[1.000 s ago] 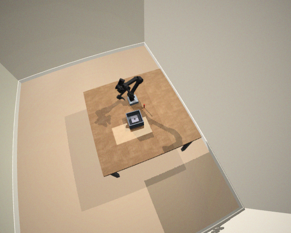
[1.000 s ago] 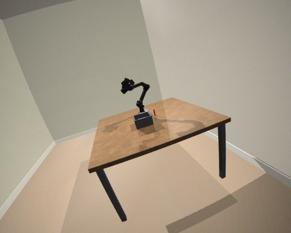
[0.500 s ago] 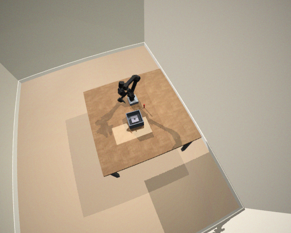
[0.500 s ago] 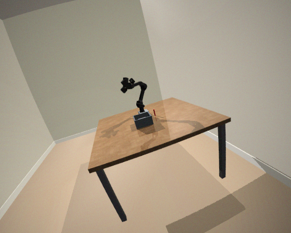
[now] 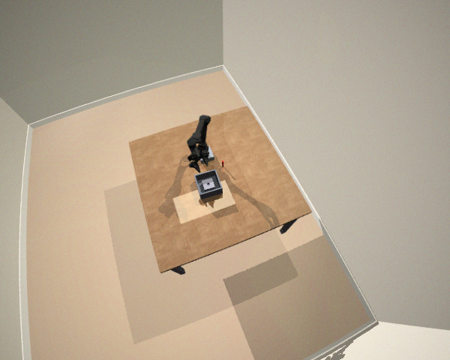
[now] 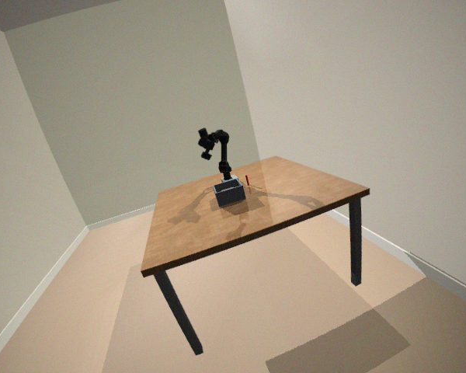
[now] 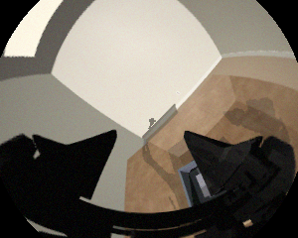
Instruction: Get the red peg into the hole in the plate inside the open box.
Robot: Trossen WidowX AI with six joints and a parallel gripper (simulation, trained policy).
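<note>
Right now my gripper tip is 18 cm past the red peg, 22 cm to the right of it and 33 cm above it. Round my gripper tip: grey box 4 cm behind, 3 cm to the left, 34 cm below.
</note>
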